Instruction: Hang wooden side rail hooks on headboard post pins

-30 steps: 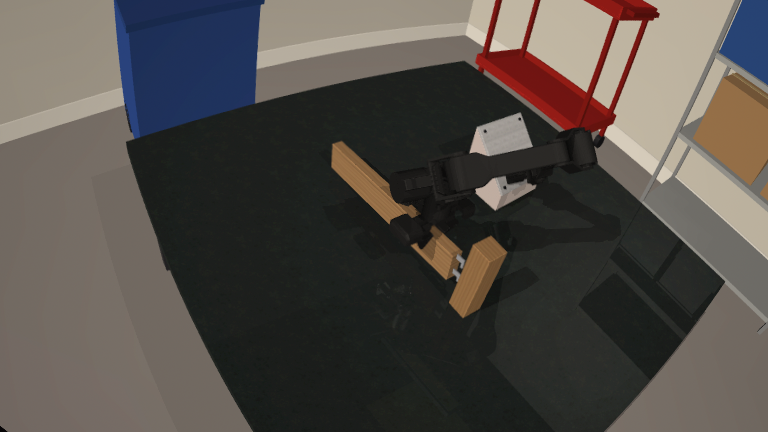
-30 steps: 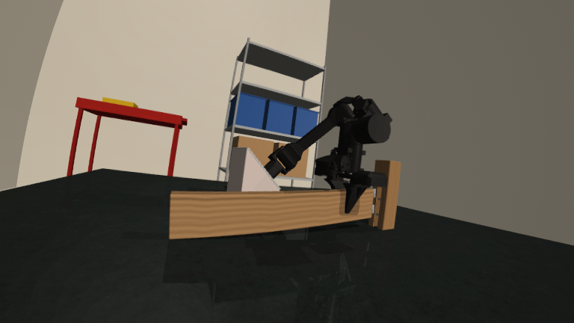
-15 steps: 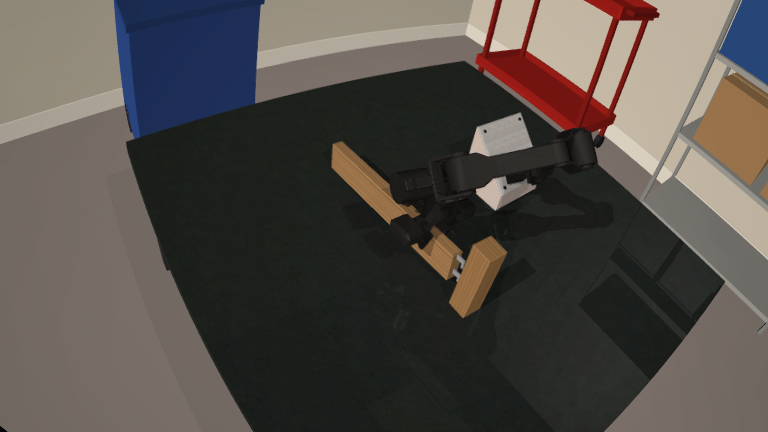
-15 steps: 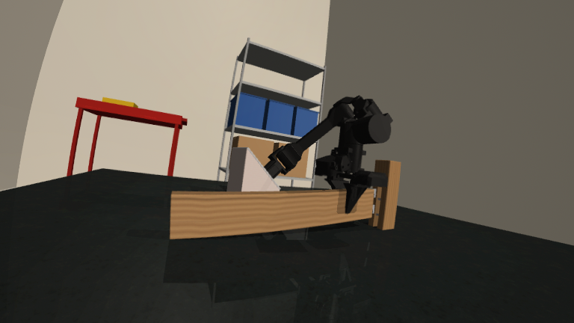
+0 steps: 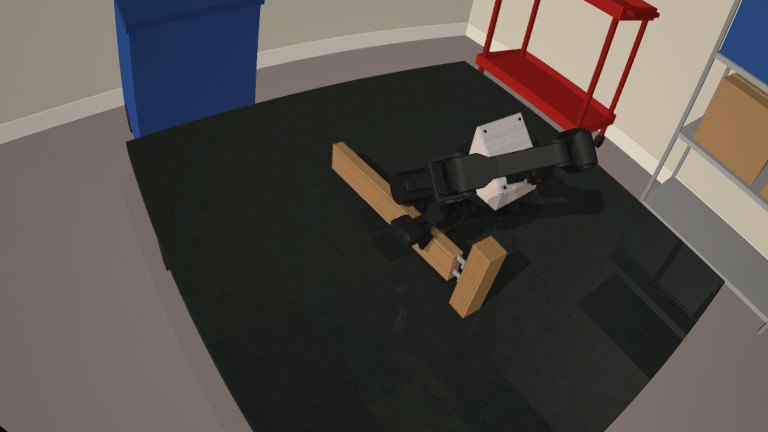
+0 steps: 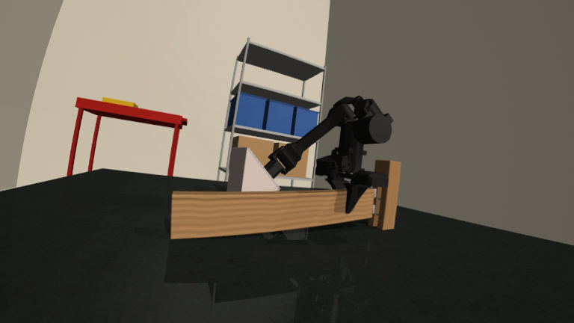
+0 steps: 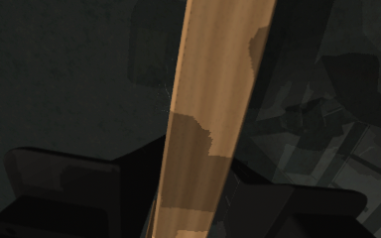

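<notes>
My gripper tip is now 1 cm past the upright headboard post, 14 cm to the right of it and 4 cm below it.
</notes>
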